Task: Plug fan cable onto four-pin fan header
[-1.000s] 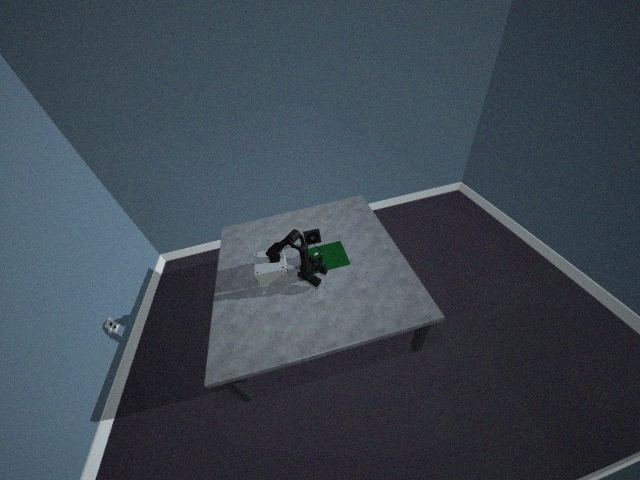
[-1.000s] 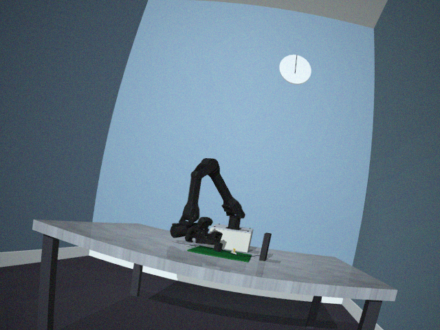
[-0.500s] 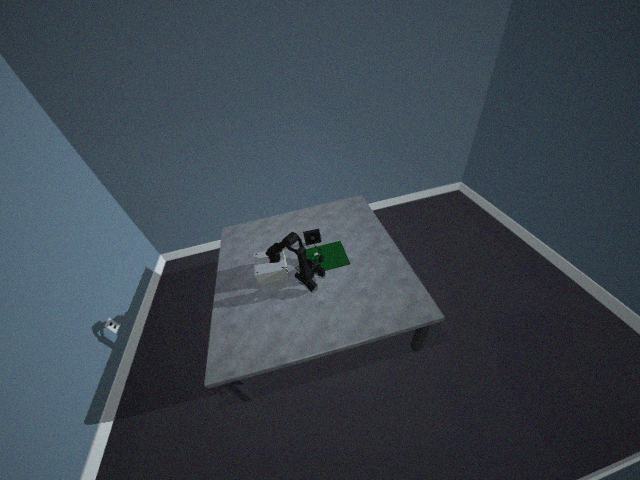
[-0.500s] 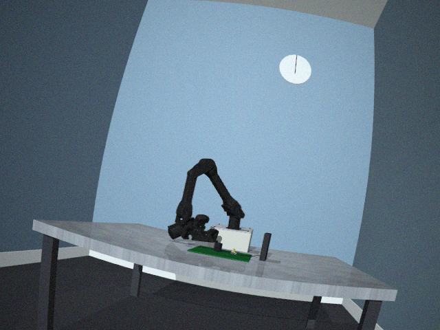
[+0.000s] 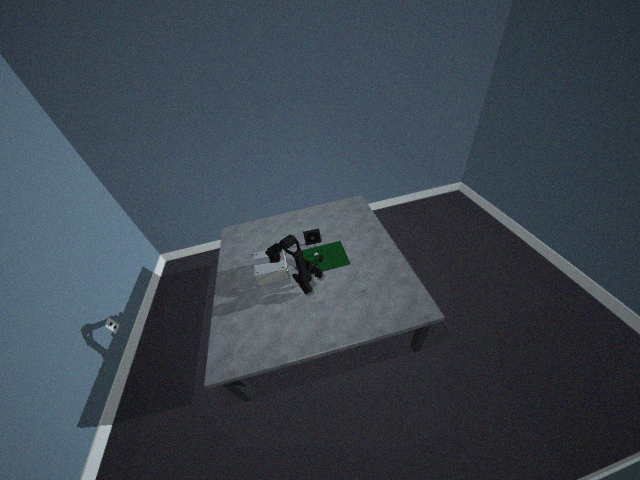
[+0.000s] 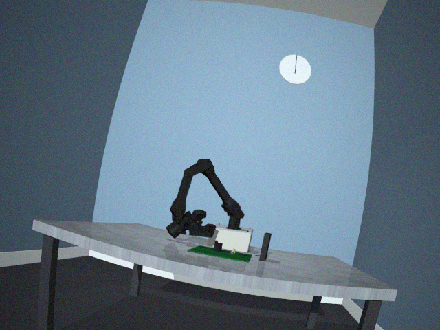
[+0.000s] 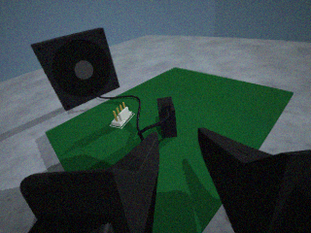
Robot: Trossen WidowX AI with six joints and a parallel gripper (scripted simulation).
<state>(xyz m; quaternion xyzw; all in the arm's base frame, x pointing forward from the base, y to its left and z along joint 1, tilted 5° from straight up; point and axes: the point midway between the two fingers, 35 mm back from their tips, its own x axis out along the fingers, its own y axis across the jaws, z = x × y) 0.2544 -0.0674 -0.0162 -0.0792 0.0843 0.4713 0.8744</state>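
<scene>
Now: the black fan plug 70 mm to the left of my gripper tip, 40 mm below it and 30 mm ahead of it. Also, from my gripper tip: board 100 mm to the left, 70 mm below, 60 mm ahead; then square black fan 250 mm to the left, 10 mm behind.
</scene>
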